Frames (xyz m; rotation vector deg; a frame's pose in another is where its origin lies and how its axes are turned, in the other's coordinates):
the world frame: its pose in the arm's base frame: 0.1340 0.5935 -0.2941 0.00 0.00 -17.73
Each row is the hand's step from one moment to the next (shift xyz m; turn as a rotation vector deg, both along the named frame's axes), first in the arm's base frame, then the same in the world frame.
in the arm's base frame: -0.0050 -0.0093 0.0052 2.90 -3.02 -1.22
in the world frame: -0.0019 -0.0104 0.0052 3.68 -1.99 -1.22
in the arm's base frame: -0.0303 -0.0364 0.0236 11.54 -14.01 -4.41
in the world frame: -0.0178 -0.0439 0.0236 15.26 -9.83 -4.41
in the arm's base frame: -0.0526 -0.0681 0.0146 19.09 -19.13 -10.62
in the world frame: -0.0294 -0.0809 0.0146 24.01 -12.41 -10.62
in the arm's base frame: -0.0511 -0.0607 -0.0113 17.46 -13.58 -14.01
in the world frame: -0.0302 -0.0734 -0.0113 20.77 -7.62 -14.01
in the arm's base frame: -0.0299 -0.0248 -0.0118 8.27 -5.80 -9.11
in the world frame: -0.0209 -0.0327 -0.0118 9.64 -3.01 -9.11
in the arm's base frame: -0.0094 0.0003 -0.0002 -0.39 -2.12 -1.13
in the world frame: -0.0090 -0.0026 -0.0002 0.27 -2.14 -1.13
